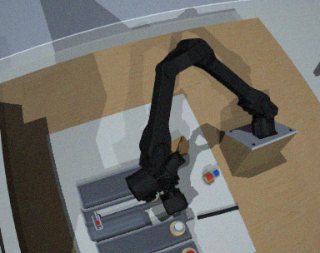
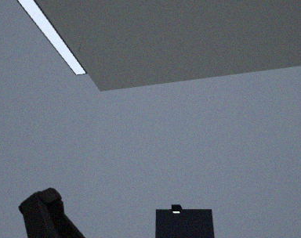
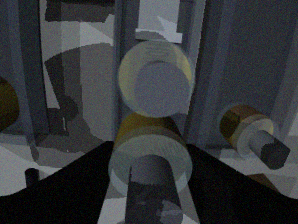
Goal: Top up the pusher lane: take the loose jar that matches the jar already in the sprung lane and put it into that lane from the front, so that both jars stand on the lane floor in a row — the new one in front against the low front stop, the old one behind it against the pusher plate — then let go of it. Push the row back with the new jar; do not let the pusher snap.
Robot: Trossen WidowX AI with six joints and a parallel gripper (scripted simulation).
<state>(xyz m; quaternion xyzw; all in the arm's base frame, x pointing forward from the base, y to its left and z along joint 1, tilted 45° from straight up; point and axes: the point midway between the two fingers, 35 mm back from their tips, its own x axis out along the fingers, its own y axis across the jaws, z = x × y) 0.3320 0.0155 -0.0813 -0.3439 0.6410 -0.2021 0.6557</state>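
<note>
My gripper tip is now 140 mm short of the grey lane rack, 50 mm to the right of it and 30 mm above it. Also, from my gripper tip: red mark 220 mm ahead, 70 mm to the left, 20 mm above; then white pusher plate 140 mm ahead, 50 mm to the left; then black rod 160 mm behind, 100 mm to the left, 50 mm below.
</note>
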